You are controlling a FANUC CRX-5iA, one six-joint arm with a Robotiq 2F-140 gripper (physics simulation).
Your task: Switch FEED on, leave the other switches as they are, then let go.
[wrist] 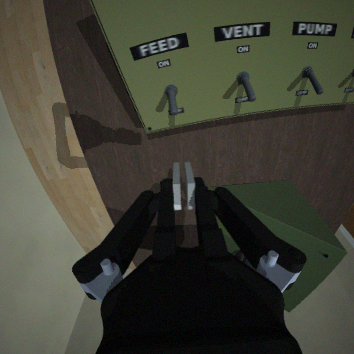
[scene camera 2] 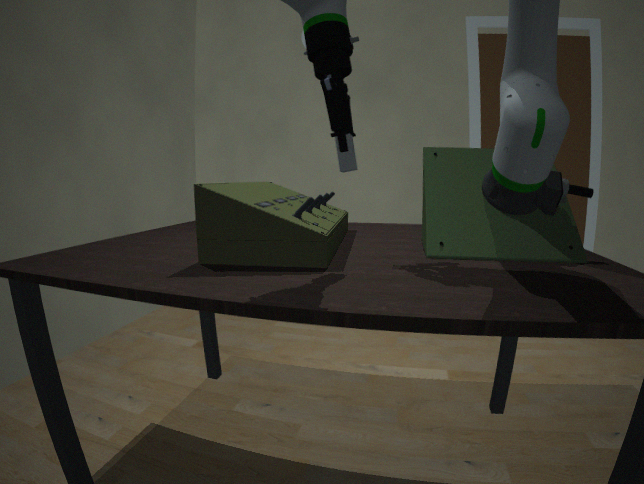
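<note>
The olive-green switch box has a sloping face with a row of switches. The FEED lever is at the left end in the wrist view, tilted down toward its lower label, away from ON. The VENT lever and PUMP lever also tilt down; a further lever is cut off at the right edge. My gripper is shut with a narrow gap and holds nothing. It hangs above and in front of the levers, apart from them.
A green block-shaped stand carries the arm's base on the right of the dark table. The arm's grey base joint rises above the stand. A brown door is behind it.
</note>
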